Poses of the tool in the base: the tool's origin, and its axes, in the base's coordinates. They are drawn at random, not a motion.
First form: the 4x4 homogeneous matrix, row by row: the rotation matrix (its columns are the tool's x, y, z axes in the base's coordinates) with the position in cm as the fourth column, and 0 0 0 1 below. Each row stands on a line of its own.
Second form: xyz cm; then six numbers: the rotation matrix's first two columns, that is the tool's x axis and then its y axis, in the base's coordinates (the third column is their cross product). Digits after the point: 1 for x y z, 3 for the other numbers.
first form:
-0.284, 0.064, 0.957, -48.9
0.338, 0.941, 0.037, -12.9
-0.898, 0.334, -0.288, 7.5
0, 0, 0, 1
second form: -48.9, -12.9, 7.5, -0.284, 0.338, -0.898, 0.064, 0.941, 0.334
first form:
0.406, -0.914, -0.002, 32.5
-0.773, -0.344, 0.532, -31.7
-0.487, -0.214, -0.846, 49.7
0, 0, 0, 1
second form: 32.5, -31.7, 49.7, 0.406, -0.773, -0.487, -0.914, -0.344, -0.214
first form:
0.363, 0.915, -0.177, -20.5
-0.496, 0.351, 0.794, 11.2
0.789, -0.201, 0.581, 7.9
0, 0, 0, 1
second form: -20.5, 11.2, 7.9, 0.363, -0.496, 0.789, 0.915, 0.351, -0.201
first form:
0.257, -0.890, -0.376, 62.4
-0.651, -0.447, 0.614, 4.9
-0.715, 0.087, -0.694, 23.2
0, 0, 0, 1
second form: 62.4, 4.9, 23.2, 0.257, -0.651, -0.715, -0.890, -0.447, 0.087
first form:
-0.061, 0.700, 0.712, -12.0
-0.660, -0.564, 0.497, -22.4
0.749, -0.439, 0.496, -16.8
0, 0, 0, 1
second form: -12.0, -22.4, -16.8, -0.061, -0.660, 0.749, 0.700, -0.564, -0.439
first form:
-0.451, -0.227, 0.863, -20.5
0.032, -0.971, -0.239, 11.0
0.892, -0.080, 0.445, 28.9
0, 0, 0, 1
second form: -20.5, 11.0, 28.9, -0.451, 0.032, 0.892, -0.227, -0.971, -0.080
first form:
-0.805, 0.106, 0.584, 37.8
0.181, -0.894, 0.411, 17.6
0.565, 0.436, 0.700, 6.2
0, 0, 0, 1
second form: 37.8, 17.6, 6.2, -0.805, 0.181, 0.565, 0.106, -0.894, 0.436
